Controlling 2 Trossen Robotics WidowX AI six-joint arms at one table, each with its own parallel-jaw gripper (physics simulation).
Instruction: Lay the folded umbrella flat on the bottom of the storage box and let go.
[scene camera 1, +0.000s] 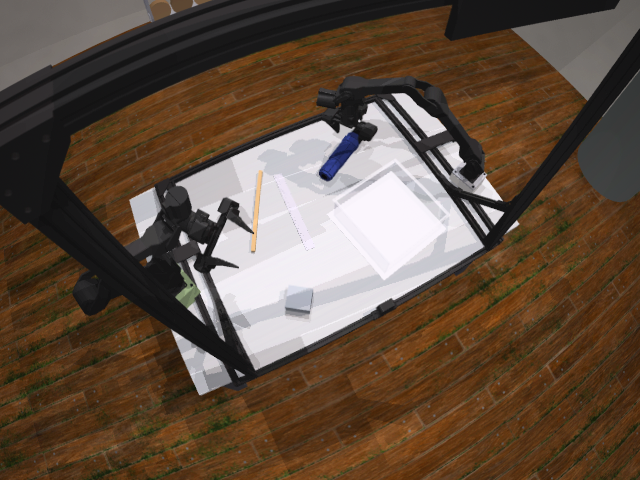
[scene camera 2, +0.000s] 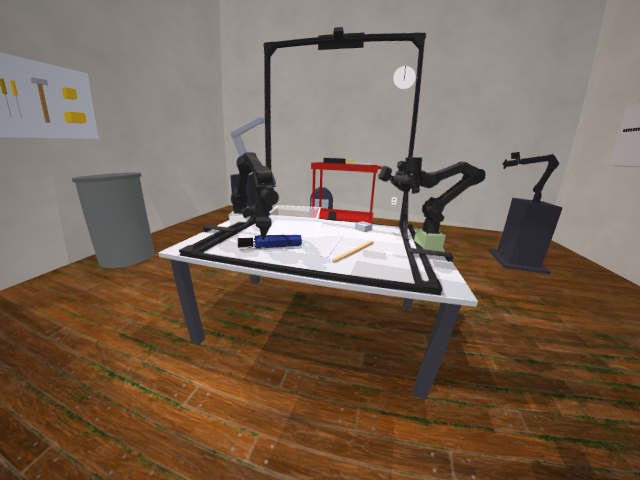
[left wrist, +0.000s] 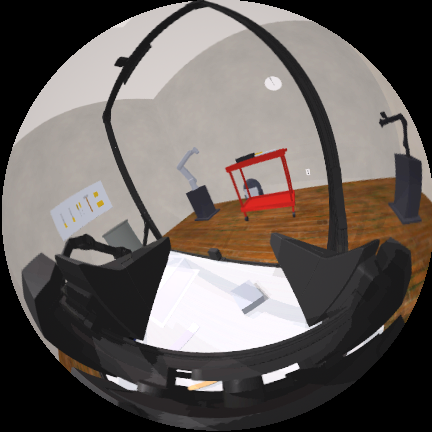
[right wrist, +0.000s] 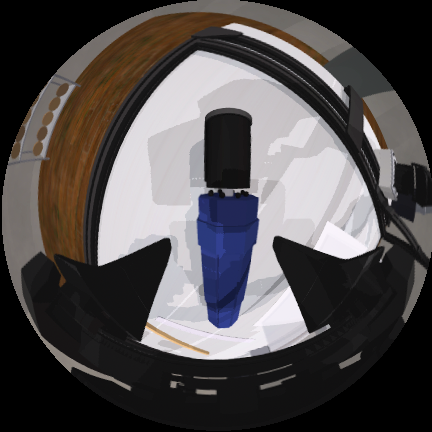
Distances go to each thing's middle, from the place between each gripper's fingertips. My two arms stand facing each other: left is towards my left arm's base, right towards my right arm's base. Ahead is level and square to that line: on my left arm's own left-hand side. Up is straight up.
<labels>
The clear ruler (scene camera 1: 285, 192) is 220 mm ahead of my left hand, 190 mm to the right of it and 300 mm below it. Round my left hand: storage box (scene camera 1: 390, 213) (60 mm ahead, 460 mm to the right, 250 mm below).
The storage box is 320 mm behind my right hand, 10 mm to the left of it and 10 mm below it. Round my right hand: clear ruler 160 mm behind, 280 mm to the left, 60 mm below.
</labels>
